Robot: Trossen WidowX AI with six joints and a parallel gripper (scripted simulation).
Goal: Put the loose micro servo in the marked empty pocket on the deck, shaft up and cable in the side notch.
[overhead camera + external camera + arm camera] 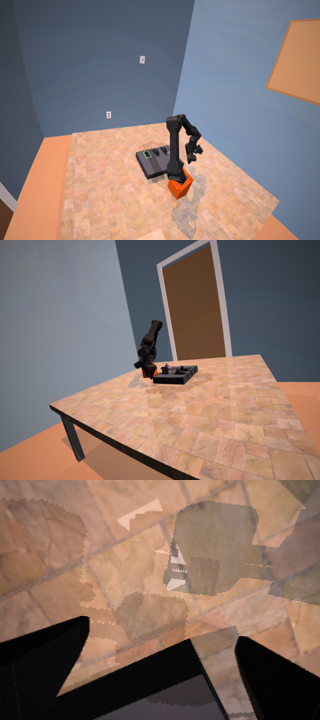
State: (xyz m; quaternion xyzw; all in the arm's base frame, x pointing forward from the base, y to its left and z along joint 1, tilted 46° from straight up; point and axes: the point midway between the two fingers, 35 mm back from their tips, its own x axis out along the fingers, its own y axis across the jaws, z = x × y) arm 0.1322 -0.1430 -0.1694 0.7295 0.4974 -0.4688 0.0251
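Right now the dark deck is 18 cm to the left of my gripper tip, 10 cm ahead of it and 3 cm below it.
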